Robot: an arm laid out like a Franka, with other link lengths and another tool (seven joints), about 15 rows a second.
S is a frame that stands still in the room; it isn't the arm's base.
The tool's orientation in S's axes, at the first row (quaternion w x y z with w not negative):
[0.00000, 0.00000, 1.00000, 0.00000]
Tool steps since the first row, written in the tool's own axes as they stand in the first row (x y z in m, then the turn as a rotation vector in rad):
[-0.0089, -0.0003, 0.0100, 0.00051, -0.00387, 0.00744]
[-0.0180, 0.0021, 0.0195, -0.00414, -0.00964, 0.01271]
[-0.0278, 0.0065, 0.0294, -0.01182, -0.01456, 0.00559]
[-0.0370, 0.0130, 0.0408, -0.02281, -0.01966, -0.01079]
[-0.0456, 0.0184, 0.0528, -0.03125, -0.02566, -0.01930]
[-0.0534, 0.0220, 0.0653, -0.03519, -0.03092, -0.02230]
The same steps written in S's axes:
[0.0089, -0.0003, -0.0100, -0.00051, -0.00387, -0.00744]
[0.0180, 0.0021, -0.0195, 0.00414, -0.00964, -0.01271]
[0.0278, 0.0065, -0.0294, 0.01182, -0.01456, -0.00559]
[0.0370, 0.0130, -0.0408, 0.02281, -0.01966, 0.01079]
[0.0456, 0.0184, -0.0528, 0.03125, -0.02566, 0.01930]
[0.0534, 0.0220, -0.0653, 0.03519, -0.03092, 0.02230]

